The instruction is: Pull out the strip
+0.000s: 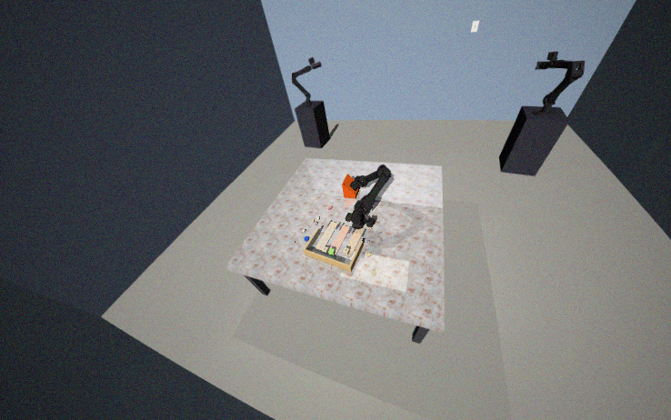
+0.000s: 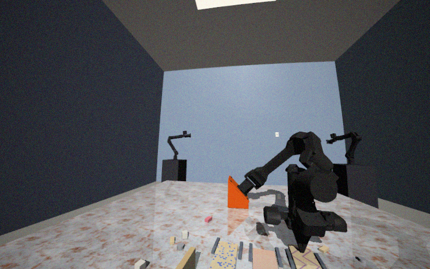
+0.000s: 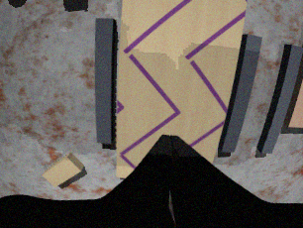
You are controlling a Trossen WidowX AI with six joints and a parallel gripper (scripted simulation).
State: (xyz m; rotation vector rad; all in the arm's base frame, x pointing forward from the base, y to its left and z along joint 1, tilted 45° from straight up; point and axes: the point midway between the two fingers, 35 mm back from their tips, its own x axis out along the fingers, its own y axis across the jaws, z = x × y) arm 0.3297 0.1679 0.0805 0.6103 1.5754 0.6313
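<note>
Right now my gripper tip is 100 mm short of the zigzag strip. Also, from my gripper tip: pink block 290 mm to the right, 110 mm behind; blue disc 310 mm to the right, 200 mm ahead; plain strip 140 mm ahead, 100 mm to the right.
</note>
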